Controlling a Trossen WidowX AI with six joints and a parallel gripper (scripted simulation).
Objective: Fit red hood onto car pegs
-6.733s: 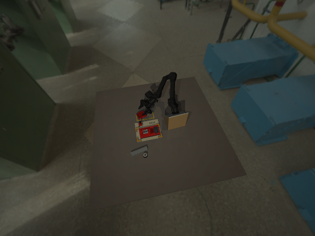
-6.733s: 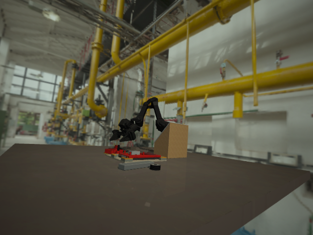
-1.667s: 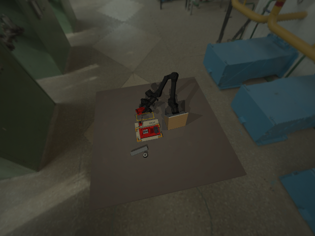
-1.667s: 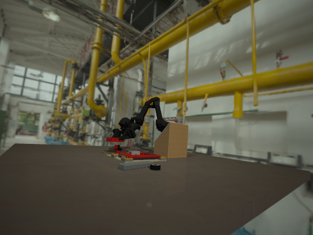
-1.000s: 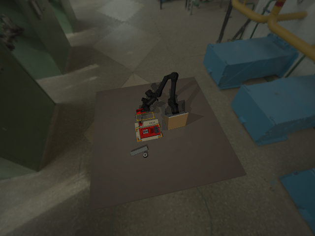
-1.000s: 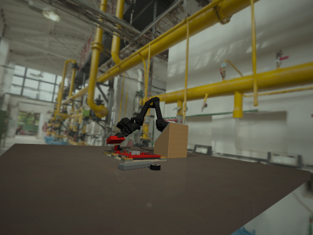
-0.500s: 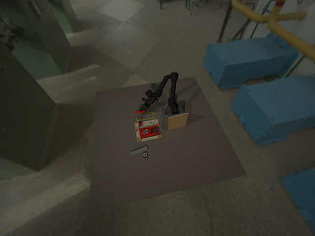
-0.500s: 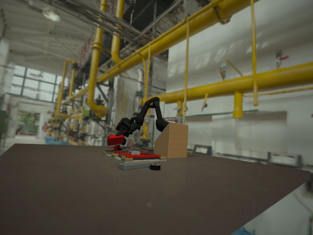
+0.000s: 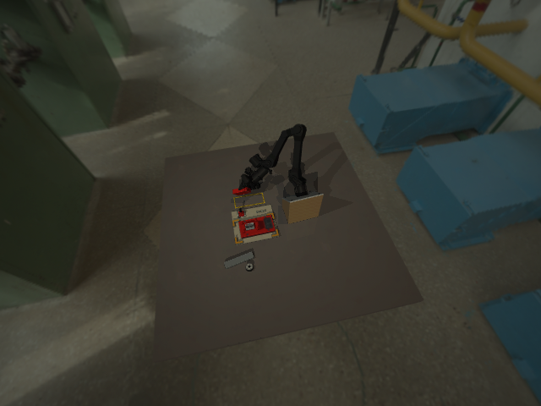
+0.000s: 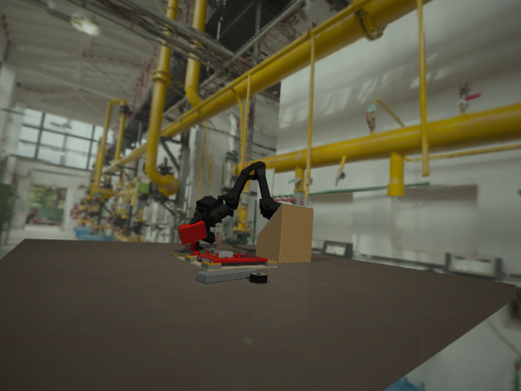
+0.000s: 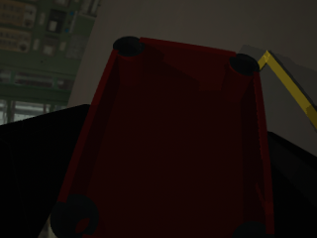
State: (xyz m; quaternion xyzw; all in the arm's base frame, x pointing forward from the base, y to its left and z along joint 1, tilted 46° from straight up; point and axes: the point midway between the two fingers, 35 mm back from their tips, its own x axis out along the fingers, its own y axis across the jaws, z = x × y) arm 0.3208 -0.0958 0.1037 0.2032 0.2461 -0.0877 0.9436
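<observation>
The red hood is 1 cm to the left of my gripper tip. Also, from my gripper tip: grey engine block 3 cm behind, 23 cm to the left, 6 cm below; then black wheel 46 cm to the left, 8 cm below.
</observation>
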